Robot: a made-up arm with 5 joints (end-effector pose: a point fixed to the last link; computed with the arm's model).
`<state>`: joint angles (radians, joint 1 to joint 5).
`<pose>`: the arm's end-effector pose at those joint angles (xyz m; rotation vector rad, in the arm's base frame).
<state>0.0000 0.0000 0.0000 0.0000 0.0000</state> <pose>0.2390 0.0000 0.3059 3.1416 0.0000 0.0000</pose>
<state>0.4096 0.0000 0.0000 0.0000 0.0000</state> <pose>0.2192 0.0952 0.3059 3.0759 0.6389 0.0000</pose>
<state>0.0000 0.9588 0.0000 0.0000 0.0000</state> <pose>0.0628 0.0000 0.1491 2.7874 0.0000 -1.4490</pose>
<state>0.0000 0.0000 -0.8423 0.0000 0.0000</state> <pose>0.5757 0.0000 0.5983 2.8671 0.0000 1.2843</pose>
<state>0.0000 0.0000 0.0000 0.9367 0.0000</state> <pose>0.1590 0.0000 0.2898 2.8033 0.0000 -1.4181</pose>
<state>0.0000 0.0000 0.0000 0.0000 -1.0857</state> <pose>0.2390 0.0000 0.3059 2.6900 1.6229 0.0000</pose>
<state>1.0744 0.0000 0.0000 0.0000 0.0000</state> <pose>0.1138 0.2102 0.3059 2.6991 1.6076 0.0000</pose>
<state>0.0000 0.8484 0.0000 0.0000 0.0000</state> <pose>0.0897 0.0000 0.1575 2.8631 0.0000 -1.2930</pose>
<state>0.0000 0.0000 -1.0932 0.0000 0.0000</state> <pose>0.6172 0.0000 0.7283 2.6838 0.0000 1.6330</pose>
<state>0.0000 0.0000 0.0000 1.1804 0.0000</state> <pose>0.1387 0.0000 0.2981 2.6101 0.0000 -1.7484</pose>
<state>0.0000 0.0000 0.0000 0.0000 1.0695</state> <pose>0.2390 0.0000 0.3059 2.7030 -1.6010 0.0000</pose>
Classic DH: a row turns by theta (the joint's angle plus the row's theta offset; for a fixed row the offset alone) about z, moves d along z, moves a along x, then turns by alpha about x. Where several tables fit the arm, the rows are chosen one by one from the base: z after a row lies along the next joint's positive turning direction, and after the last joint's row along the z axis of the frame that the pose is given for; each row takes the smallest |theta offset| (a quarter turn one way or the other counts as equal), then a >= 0, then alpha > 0; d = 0 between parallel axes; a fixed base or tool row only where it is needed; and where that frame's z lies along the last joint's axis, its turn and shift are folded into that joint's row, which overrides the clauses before.
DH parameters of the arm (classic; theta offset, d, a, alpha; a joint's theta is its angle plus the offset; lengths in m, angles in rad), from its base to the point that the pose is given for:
joint 1: 0 0.397 0 -1.5708
joint 2: -1.385 0 0.4385 0
joint 3: -0.4082 0 -0.4624 0
joint 4: -1.3484 0 -0.056 1.5708
joint 5: 3.1416 0.071 0 0

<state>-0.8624 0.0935 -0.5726 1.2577 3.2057</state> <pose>0.2663 -0.3108 0.3754 -1.0711 -2.1442 -0.3821</pose>
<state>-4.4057 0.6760 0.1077 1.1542 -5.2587</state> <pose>-0.0001 0.0003 0.2643 1.0982 0.4990 -0.2099</pose>
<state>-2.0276 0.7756 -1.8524 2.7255 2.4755</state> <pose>-0.3219 -0.6550 0.4736 -1.2190 -1.5051 -2.0415</pose>
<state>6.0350 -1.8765 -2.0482 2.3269 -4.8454</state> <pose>-0.7332 0.1858 0.6501 -1.1730 1.3165 -1.5004</pose>
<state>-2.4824 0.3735 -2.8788 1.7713 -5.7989</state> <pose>-0.4014 -0.3110 1.1768 0.2162 -2.4661 0.5149</pose>
